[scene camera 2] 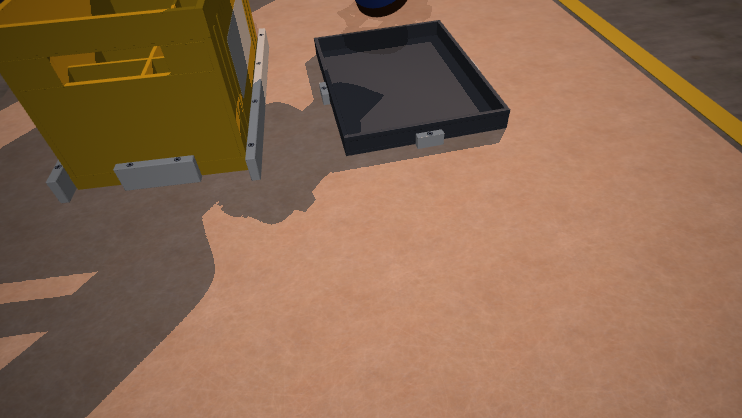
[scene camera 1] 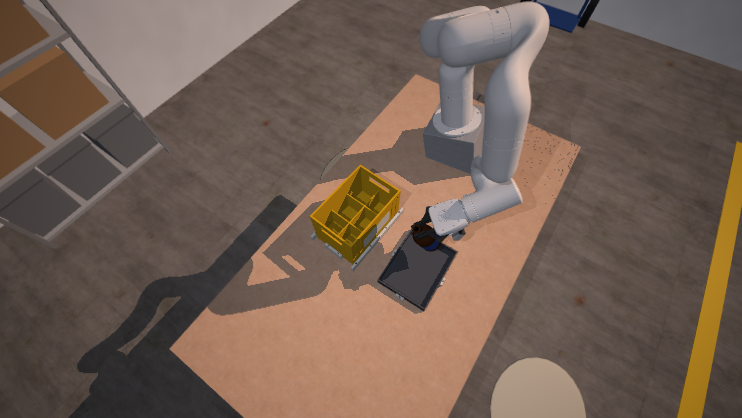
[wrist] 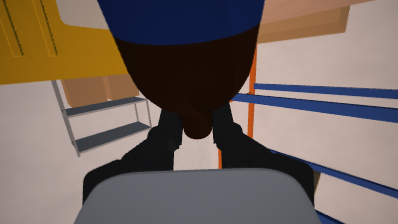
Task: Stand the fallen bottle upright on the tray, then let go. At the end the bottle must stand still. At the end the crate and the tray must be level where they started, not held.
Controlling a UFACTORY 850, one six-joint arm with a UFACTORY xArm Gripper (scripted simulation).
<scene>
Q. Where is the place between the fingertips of the gripper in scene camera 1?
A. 413, 232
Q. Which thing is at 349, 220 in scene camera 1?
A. A yellow crate.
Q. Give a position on a dark tray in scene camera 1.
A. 414, 273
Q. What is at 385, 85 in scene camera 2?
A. A dark tray.
</scene>
